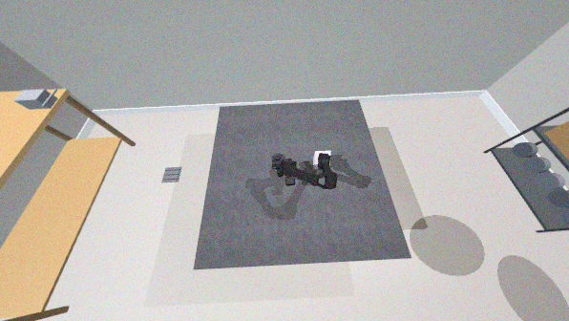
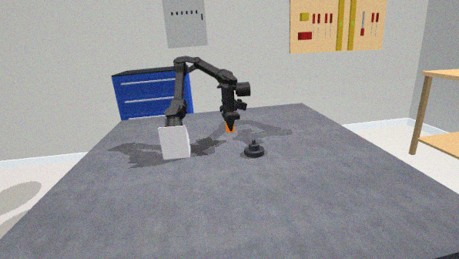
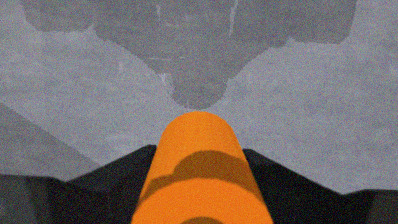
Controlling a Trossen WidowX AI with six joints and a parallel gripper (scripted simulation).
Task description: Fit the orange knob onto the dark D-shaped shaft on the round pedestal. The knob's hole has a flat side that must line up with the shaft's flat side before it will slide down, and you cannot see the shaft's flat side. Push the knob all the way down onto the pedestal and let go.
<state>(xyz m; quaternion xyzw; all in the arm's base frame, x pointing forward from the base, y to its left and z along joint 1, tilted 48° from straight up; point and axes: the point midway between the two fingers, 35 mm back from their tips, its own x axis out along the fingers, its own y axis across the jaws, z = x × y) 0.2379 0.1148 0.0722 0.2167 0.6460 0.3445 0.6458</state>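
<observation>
Now: the round pedestal 16 cm to the right of my gripper tip, 9 cm ahead of it and 2 cm below it. The rest, counted from my gripper tip: orange knob: 2 cm above.
</observation>
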